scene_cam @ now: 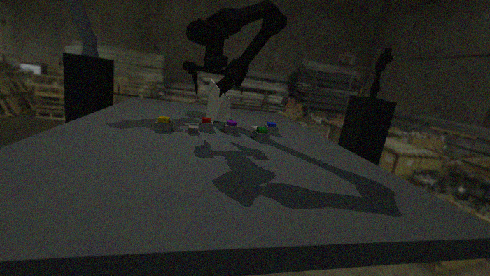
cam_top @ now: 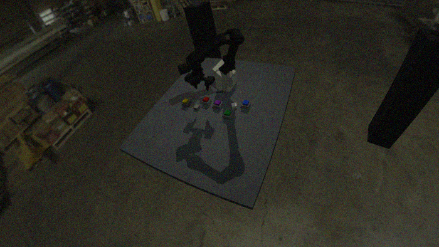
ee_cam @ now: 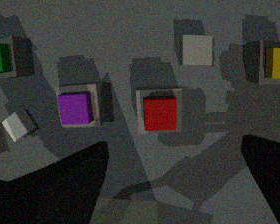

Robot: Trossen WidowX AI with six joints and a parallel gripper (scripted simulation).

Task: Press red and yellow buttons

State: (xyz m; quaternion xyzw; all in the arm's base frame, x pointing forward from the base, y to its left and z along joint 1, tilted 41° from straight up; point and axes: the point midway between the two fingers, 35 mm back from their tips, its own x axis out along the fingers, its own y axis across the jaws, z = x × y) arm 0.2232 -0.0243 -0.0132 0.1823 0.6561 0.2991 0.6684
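Now: the red button 10 mm behind my gripper tip and 90 mm below it. The rest, counted from my gripper tip: purple button: 10 mm behind, 90 mm to the left, 90 mm below; yellow button: 60 mm ahead, 120 mm to the right, 90 mm below; small grey block: 60 mm ahead, 30 mm to the right, 110 mm below.
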